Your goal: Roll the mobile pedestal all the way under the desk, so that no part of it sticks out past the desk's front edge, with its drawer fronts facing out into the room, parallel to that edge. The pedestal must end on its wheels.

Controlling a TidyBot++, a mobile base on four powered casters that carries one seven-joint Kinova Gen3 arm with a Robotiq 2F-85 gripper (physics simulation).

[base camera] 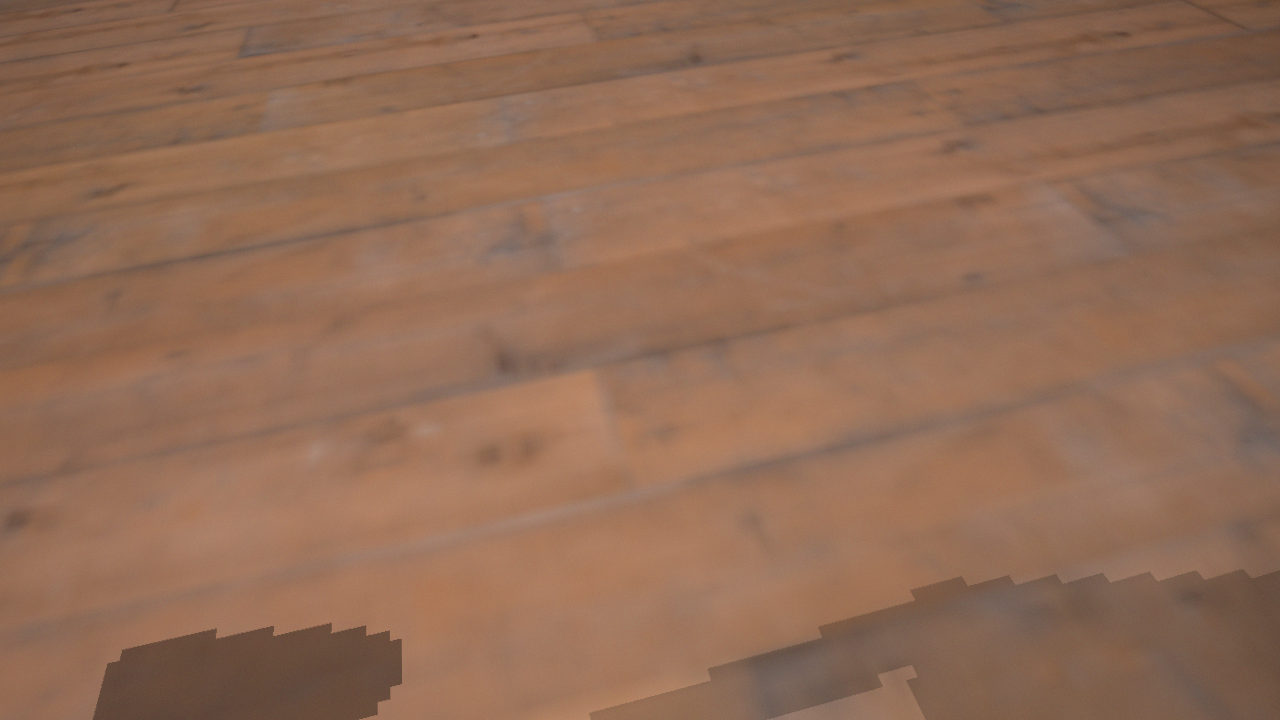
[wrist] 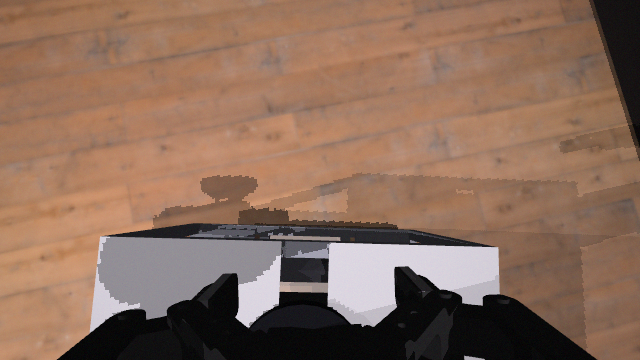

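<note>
My gripper (wrist: pixel 316 287) is open, with its two black fingers wide apart at the bottom of the wrist view and no object between them. It hangs above a white-topped body with a dark front edge, which appears to be my own base. The mobile pedestal does not show in the base camera view or in the wrist view. A dark, straight-edged surface (wrist: pixel 622 55) shows in part at the upper right of the wrist view; whether it is the desk I cannot tell. No drawer fronts or wheels can be made out.
The wooden floor (base camera: pixel 626 313) (wrist: pixel 300 100) runs ahead of my base (wrist: pixel 430 270). Shadows lie on the floor close to the base's front and to its right. The dark surface's edge runs down the right side of the wrist view.
</note>
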